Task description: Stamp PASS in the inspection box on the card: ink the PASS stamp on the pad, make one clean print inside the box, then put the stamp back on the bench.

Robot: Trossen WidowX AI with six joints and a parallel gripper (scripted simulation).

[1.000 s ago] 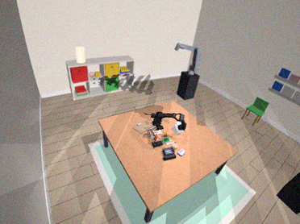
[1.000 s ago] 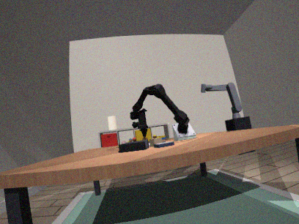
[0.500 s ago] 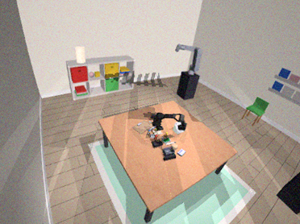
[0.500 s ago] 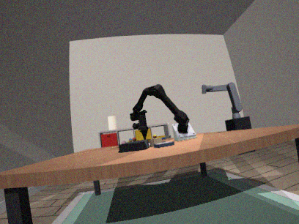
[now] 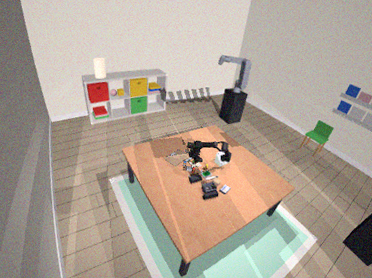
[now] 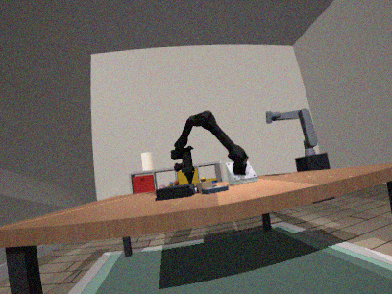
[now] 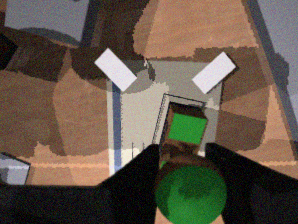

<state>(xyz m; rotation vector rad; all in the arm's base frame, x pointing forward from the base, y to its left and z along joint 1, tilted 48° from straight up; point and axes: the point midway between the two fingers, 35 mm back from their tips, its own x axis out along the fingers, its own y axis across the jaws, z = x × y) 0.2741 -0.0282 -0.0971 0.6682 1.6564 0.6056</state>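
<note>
Now: the pale card 30 mm below my gripper tip, 10 mm to the left of it and 10 mm behind it. From my gripper tip the other things lie so: grey block: 90 mm ahead, 50 mm to the left, 20 mm below; PASS stamp: right at my gripper tip; grey strip: 80 mm to the right, 30 mm below, 10 mm ahead.
</note>
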